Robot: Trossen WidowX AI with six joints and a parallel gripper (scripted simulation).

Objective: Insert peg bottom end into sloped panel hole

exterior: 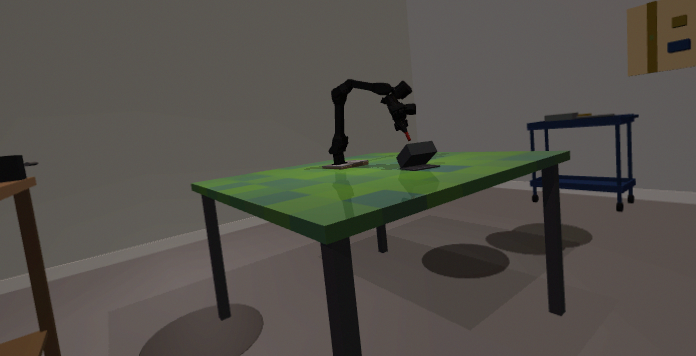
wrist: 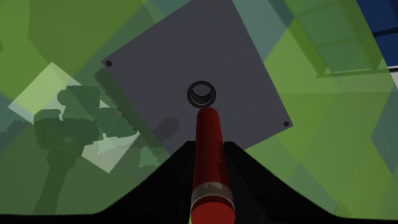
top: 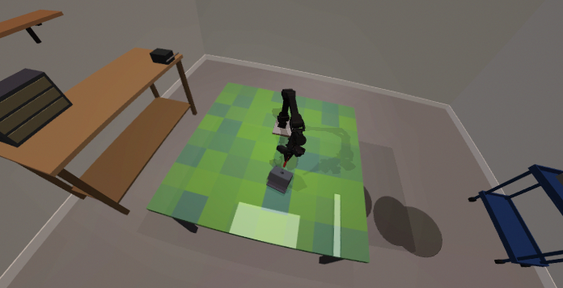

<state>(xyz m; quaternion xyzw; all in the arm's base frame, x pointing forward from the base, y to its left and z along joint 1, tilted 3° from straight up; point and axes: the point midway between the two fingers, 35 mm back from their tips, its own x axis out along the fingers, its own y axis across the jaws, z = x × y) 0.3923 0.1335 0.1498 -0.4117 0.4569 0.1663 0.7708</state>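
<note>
Right now my gripper tip is 100 mm above the dark grey sloped panel, 60 mm short of it and 10 mm to the left of it. From my gripper tip the other things lie so: dark red round peg (10 mm behind, 10 mm above).
</note>
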